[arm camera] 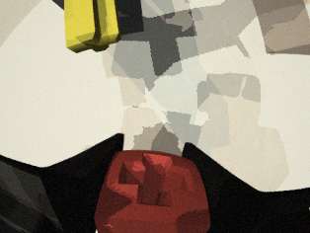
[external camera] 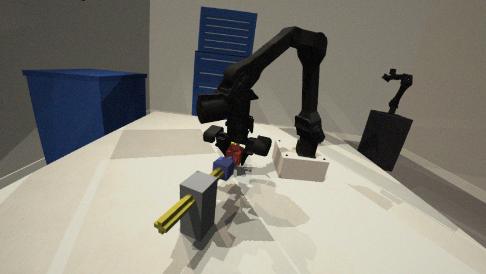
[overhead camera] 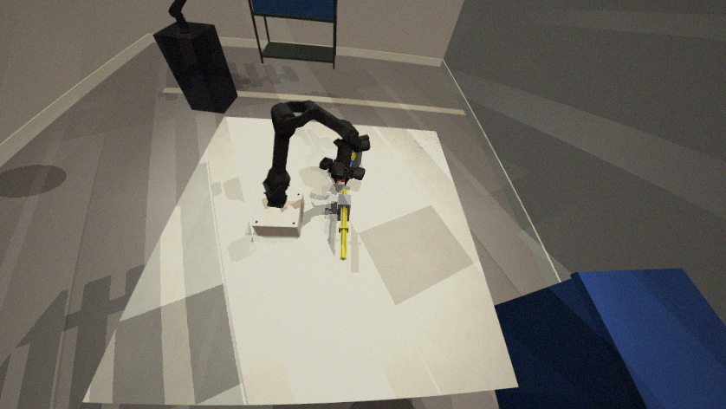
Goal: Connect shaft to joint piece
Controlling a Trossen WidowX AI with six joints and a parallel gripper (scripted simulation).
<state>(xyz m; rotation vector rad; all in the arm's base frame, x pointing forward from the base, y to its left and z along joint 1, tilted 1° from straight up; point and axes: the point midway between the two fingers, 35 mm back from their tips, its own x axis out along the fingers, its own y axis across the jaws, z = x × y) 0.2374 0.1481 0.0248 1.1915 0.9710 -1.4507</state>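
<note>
Now: the red yoke 2 cm to the left of my gripper tip and 4 cm above it.
</note>
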